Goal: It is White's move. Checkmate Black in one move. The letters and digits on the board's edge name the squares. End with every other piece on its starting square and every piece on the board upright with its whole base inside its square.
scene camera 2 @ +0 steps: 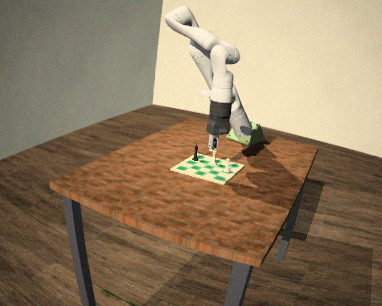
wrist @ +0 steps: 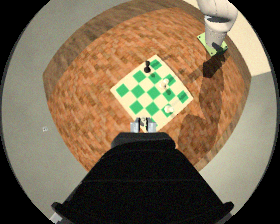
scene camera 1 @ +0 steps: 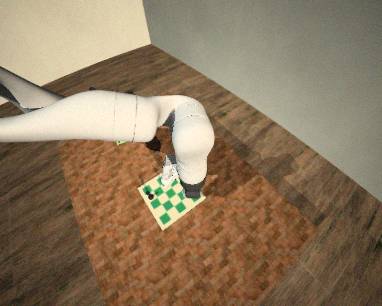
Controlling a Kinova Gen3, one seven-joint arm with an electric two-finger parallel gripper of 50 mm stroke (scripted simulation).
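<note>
Here is my gripper (scene camera 2: 212,147), and the wrist view shows me the same gripper (wrist: 143,122) too.
</note>
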